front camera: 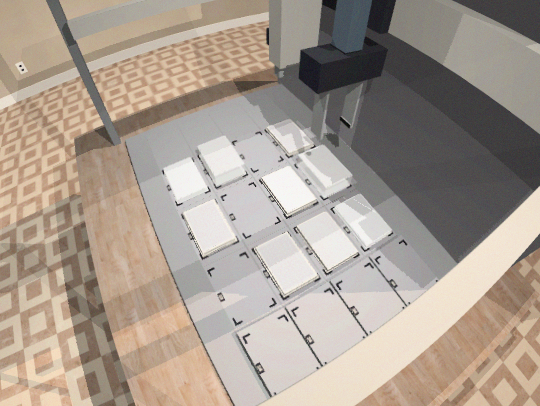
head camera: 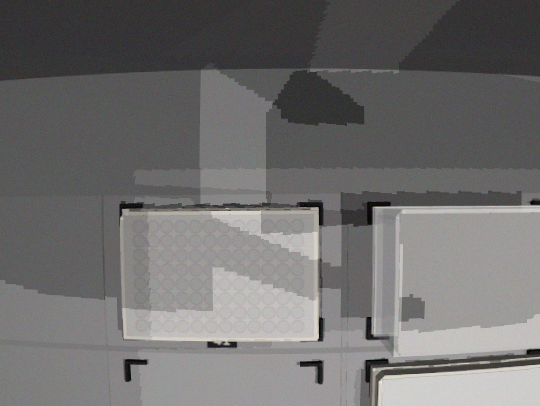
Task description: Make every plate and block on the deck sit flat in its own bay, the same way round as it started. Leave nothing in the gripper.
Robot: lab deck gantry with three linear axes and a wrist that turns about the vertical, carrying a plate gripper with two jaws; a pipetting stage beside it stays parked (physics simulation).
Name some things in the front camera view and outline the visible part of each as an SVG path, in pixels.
The gripper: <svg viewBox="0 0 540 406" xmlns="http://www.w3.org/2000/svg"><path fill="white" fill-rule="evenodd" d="M368 37L364 38L363 48L359 51L344 53L331 43L300 51L299 79L315 92L311 131L320 140L324 139L323 130L330 90L348 85L340 121L350 129L353 127L363 82L380 77L382 74L388 49Z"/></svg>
A low white block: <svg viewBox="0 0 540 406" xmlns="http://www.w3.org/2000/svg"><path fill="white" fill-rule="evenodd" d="M191 157L163 168L178 204L209 191Z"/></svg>
